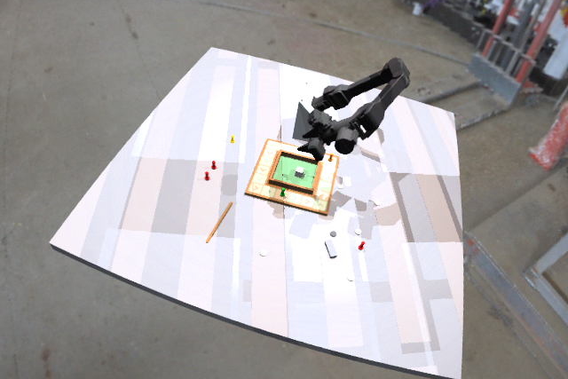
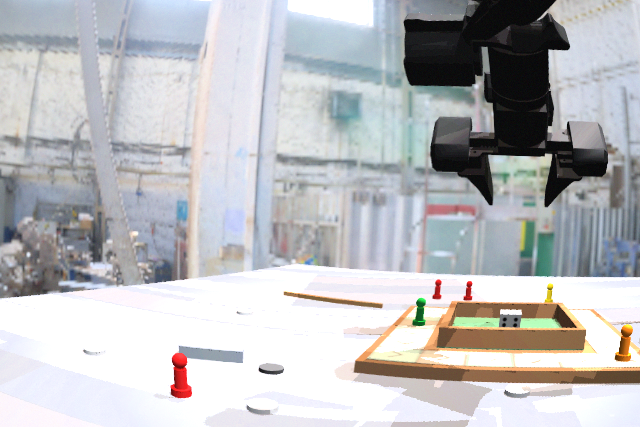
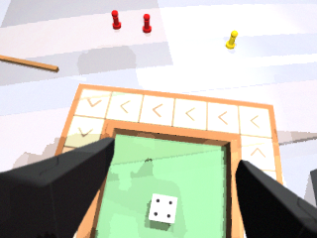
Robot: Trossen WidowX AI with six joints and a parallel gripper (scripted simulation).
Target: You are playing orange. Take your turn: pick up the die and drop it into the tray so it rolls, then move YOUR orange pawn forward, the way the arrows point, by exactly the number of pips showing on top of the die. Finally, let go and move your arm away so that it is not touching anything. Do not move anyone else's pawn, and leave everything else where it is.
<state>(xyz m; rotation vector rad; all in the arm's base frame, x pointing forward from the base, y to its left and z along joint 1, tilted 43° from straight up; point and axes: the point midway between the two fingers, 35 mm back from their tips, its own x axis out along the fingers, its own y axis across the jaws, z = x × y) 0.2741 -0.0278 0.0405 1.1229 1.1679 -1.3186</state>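
My gripper tip is now 11 cm past the orange pawn, 12 cm to the right of it and 13 cm above it. From my gripper tip the other things lie so: tray 15 cm below; then white die 2 cm to the left, 13 cm below; then green pawn 11 cm ahead, 2 cm to the right, 13 cm below.
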